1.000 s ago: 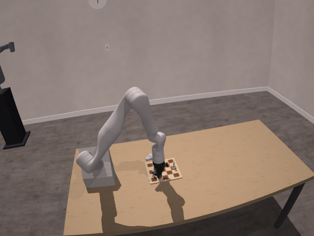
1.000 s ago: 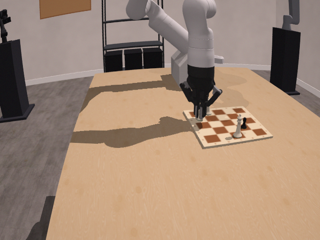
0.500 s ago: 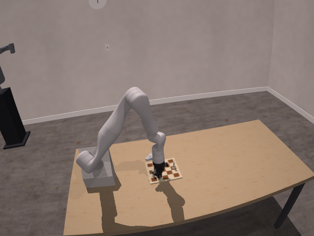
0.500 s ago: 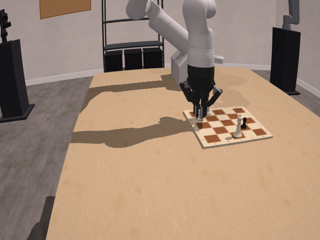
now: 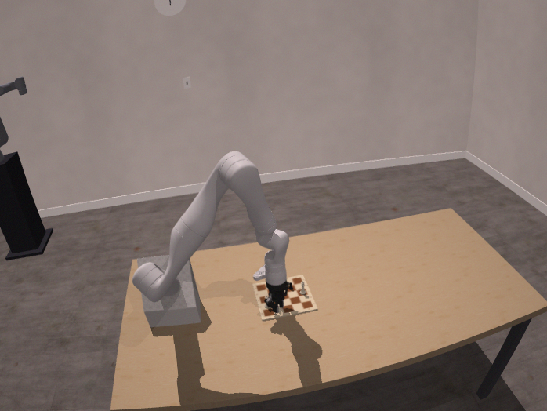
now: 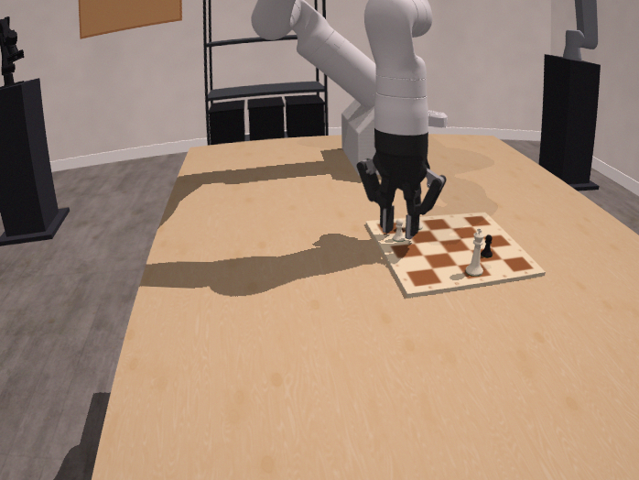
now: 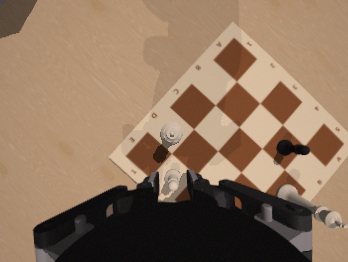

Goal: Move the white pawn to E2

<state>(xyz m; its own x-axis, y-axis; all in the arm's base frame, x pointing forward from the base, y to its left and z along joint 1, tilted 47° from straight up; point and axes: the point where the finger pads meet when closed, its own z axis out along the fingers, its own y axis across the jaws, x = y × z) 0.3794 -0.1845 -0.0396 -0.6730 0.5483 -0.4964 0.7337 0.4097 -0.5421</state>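
Now: the white pawn 1 cm below my hand. The rest, counted from my hand: white king 12 cm ahead, 7 cm to the left, 1 cm above; black pawn 8 cm ahead, 11 cm to the left, 1 cm below; chessboard 4 cm ahead, 7 cm to the left, 3 cm below.
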